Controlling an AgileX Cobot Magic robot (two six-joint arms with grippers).
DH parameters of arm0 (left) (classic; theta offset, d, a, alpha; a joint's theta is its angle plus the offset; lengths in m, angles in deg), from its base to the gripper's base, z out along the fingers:
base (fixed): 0 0 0 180
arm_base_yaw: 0 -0.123 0 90
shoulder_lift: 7.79 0 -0.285 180
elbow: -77.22 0 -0.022 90
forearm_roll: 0 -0.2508 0 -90
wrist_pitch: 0 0 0.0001 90
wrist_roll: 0 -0.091 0 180
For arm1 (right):
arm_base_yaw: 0 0.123 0 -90
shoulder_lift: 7.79 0 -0.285 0
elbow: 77.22 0 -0.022 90
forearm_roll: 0 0.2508 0 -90
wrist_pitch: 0 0 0.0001 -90
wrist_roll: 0 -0.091 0 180
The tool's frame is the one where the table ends.
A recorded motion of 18 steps. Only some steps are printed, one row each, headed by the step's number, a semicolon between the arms.
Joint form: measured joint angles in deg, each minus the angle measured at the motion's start. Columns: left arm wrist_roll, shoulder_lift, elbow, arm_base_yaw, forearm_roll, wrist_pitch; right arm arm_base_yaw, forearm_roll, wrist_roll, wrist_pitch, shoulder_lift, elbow.
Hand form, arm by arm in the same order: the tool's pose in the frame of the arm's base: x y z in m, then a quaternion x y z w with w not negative. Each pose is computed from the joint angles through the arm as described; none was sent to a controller.
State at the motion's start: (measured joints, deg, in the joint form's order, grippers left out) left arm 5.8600 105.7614 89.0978 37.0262 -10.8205 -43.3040; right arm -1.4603 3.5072 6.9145 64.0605 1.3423 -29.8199
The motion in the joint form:
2: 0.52 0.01 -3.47 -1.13 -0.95 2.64; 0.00 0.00 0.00 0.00 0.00 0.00
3: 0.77 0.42 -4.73 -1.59 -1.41 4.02; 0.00 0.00 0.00 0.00 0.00 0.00
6: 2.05 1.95 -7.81 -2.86 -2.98 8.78; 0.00 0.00 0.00 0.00 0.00 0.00
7: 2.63 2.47 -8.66 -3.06 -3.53 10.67; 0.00 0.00 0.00 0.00 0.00 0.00
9: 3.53 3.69 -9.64 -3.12 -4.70 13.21; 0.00 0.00 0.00 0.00 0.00 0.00
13: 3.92 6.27 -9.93 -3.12 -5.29 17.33; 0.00 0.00 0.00 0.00 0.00 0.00
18: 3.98 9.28 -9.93 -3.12 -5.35 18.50; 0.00 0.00 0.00 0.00 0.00 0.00
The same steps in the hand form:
2: 0.3418 -0.2324 0.2658 0.29511 0.90550 -0.02454 0.30395; -0.0060 0.0052 0.2786 -0.04331 0.86712 -0.00571 0.49619
3: 0.3438 -0.2297 0.2575 0.29394 0.90651 -0.02136 0.30229; -0.0060 0.0052 0.2786 -0.04331 0.86712 -0.00571 0.49619
6: 0.3508 -0.2232 0.2350 0.28837 0.90749 -0.01651 0.30501; -0.0060 0.0052 0.2786 -0.04331 0.86712 -0.00571 0.49619
7: 0.3526 -0.2228 0.2286 0.28734 0.90633 -0.01764 0.30934; -0.0060 0.0052 0.2786 -0.04331 0.86712 -0.00571 0.49619
9: 0.3552 -0.2240 0.2171 0.28976 0.90433 -0.01702 0.31294; -0.0060 0.0052 0.2786 -0.04331 0.86712 -0.00571 0.49619
13: 0.3614 -0.2296 0.2003 0.29520 0.89943 -0.02387 0.32141; -0.0060 0.0052 0.2786 -0.04331 0.86712 -0.00571 0.49619
18: 0.3653 -0.2327 0.1787 0.29951 0.90342 -0.02153 0.30606; -0.0060 0.0052 0.2786 -0.04331 0.86712 -0.00571 0.49619

